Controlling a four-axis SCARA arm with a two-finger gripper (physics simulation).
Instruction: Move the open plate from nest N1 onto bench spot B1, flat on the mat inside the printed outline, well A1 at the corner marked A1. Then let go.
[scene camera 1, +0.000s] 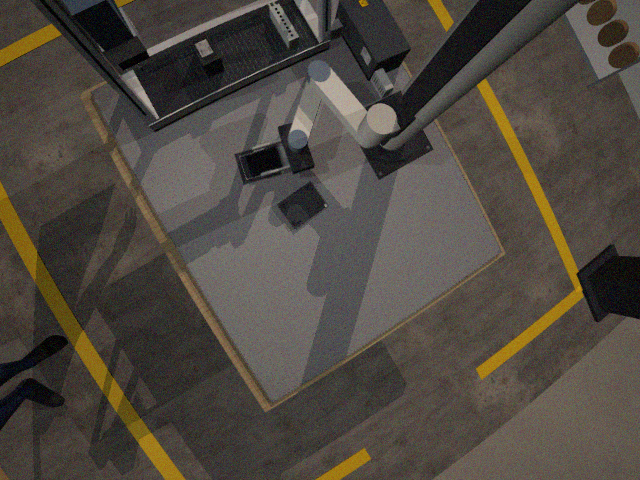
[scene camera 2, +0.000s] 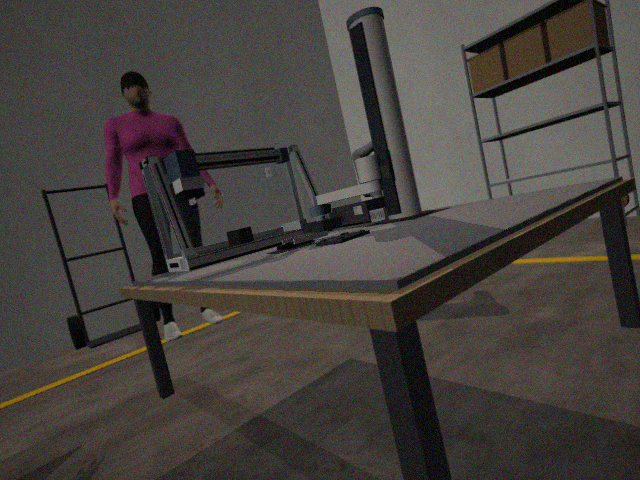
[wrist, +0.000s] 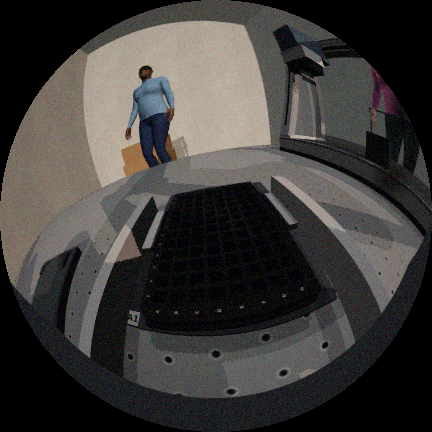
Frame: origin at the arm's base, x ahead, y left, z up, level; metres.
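Seen in the pictures: gripper, fingertip midpoint: (scene camera 1: 256, 162) (scene camera 2: 288, 242) (wrist: 212, 194).
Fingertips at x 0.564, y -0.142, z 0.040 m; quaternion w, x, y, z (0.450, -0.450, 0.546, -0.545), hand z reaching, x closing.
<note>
A point is followed by its place in that frame.
The open plate (wrist: 225, 250) @[x 0.517, y -0.136, z 0.025 m] (scene camera 1: 261, 161) @[x 0.545, y -0.140, z 0.031 m] is dark, with a grid of wells and pale letters along its near edge in the wrist view. My gripper (wrist: 212, 194) @[x 0.564, y -0.143, z 0.040 m] (scene camera 1: 265, 159) @[x 0.564, y -0.143, z 0.040 m] is shut on the plate, one pad against each long side. The plate looks level and very low over or on the grey mat (scene camera 1: 413, 242) @[x 0.148, y 0.458, z 0.013 m]; a gap cannot be made out. The A1 mark (wrist: 133, 318) @[x 0.489, y -0.069, z 0.015 m] shows right beside the plate's near left corner, on the side of letter A. The printed outline is largely hidden by the plate. Nest N1 cannot be told for certain.
A dark plate-shaped thing (scene camera 1: 302, 206) @[x 0.492, y 0.093, z 0.025 m] lies close beside the gripper. A gantry frame (scene camera 1: 237, 85) @[x 0.479, y -0.450, z 0.044 m] (scene camera 2: 237, 157) @[x 0.411, y -0.624, z 0.483 m] with a dark deck stands behind. A dark box (scene camera 1: 382, 38) @[x -0.111, y -0.333, z 0.127 m] stands near the arm's column (scene camera 2: 395, 118) @[x 0.023, y 0.071, z 0.440 m]. A person in pink (scene camera 2: 149, 136) stands behind the gantry.
</note>
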